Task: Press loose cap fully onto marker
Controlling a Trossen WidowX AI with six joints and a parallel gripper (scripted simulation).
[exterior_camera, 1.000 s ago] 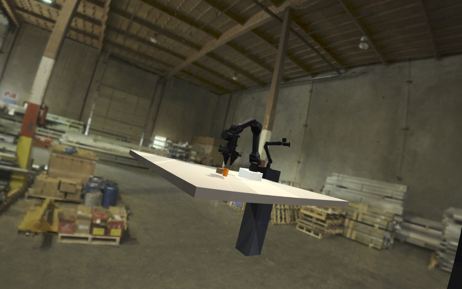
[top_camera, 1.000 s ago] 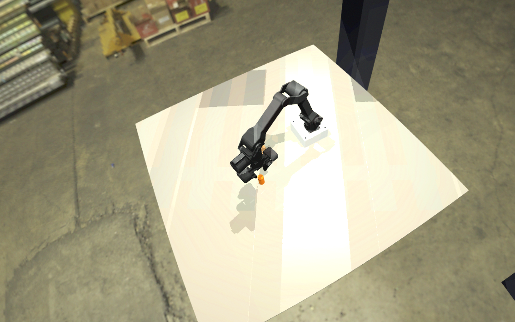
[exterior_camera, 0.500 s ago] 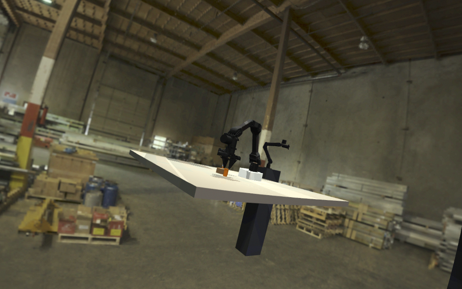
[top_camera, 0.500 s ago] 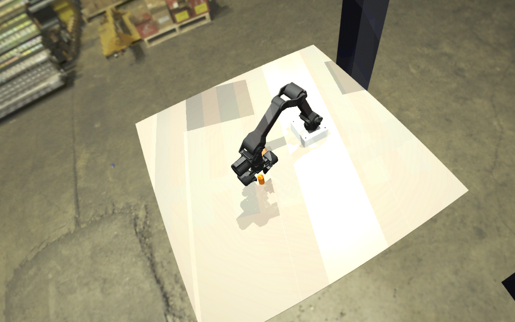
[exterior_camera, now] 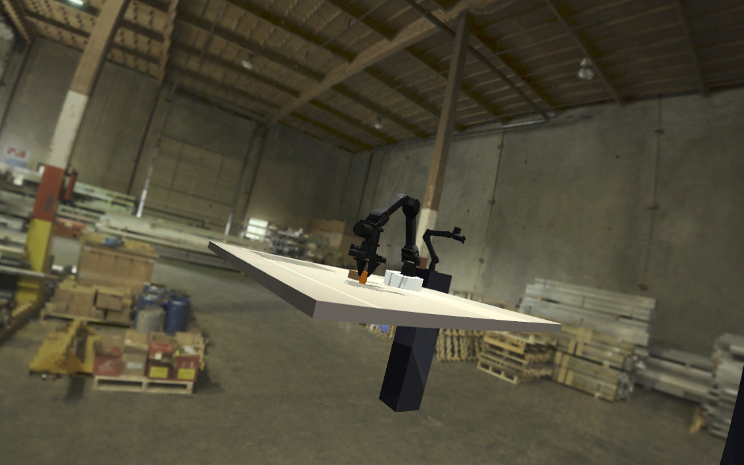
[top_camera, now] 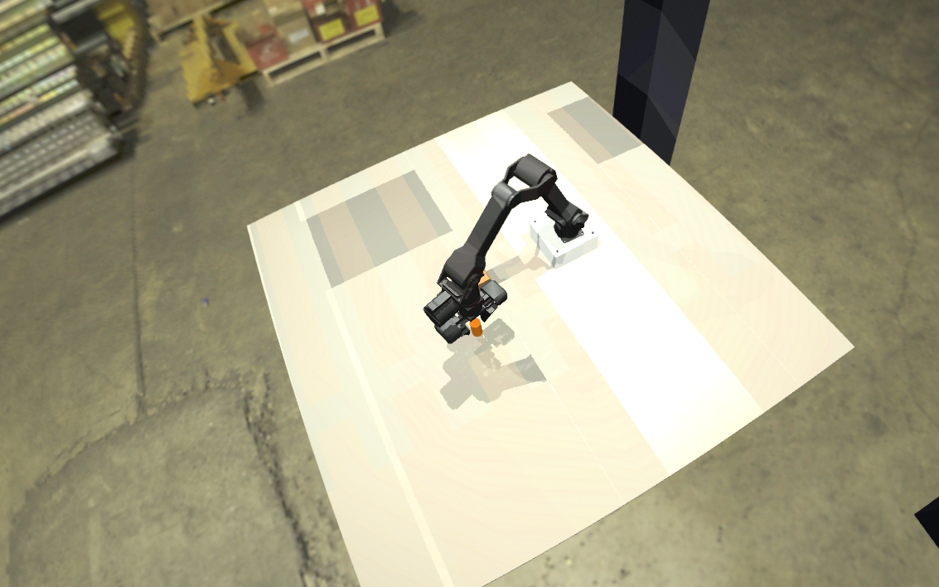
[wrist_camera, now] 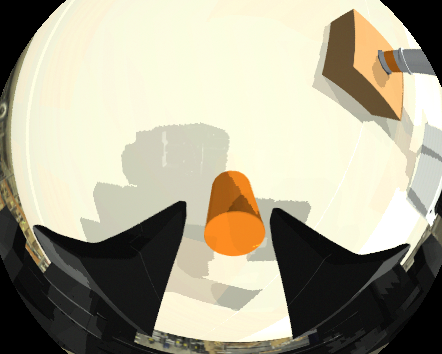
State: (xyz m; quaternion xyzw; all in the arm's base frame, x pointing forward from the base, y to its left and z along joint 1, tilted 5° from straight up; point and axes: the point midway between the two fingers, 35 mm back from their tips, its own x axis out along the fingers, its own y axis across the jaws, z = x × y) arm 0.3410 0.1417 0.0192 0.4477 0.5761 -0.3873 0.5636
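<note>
Now: the orange cap right at my gripper tip. From my gripper tip the other things lie so: holder block (6 cm behind, 14 cm to the right, 1 cm below).
</note>
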